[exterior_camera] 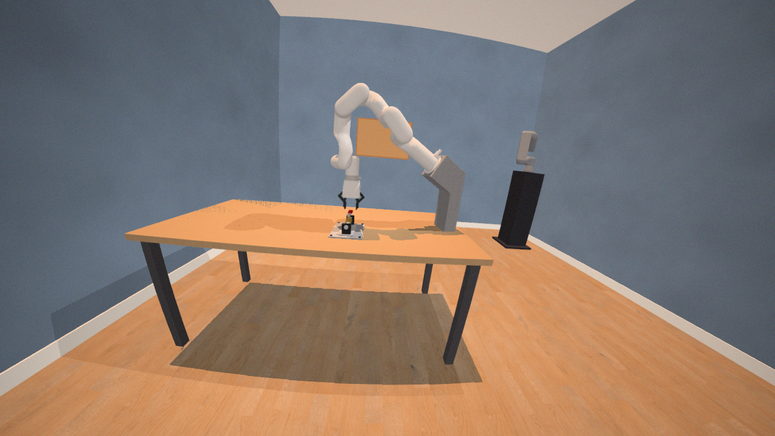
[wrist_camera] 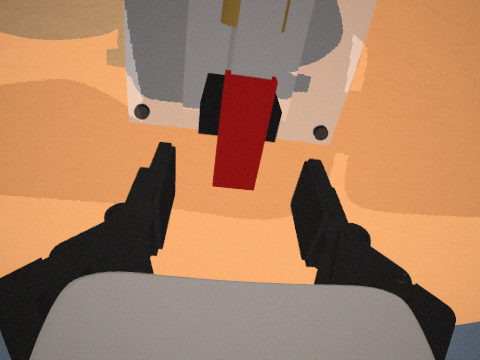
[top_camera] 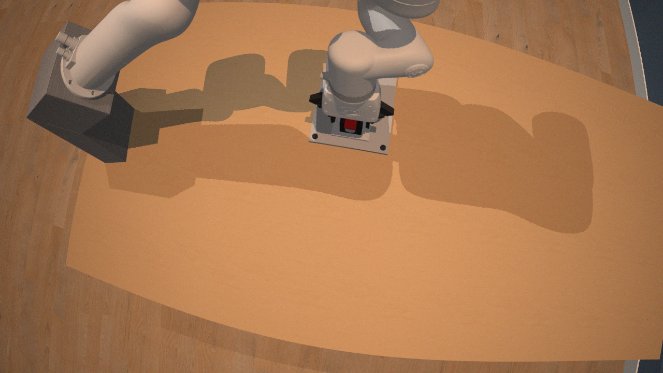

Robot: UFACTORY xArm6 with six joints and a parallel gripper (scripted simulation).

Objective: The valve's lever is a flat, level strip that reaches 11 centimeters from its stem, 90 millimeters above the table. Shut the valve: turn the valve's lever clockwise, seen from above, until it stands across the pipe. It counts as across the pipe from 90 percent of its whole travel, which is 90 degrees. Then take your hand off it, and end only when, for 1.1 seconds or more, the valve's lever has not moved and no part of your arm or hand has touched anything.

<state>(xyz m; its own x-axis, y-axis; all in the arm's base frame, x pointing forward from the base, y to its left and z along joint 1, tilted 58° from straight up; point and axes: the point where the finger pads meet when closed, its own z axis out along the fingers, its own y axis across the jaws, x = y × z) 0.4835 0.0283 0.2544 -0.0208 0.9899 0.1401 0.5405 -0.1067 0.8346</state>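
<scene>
The lever lies 5 cm to the left of my hand and 3 cm below it.
</scene>
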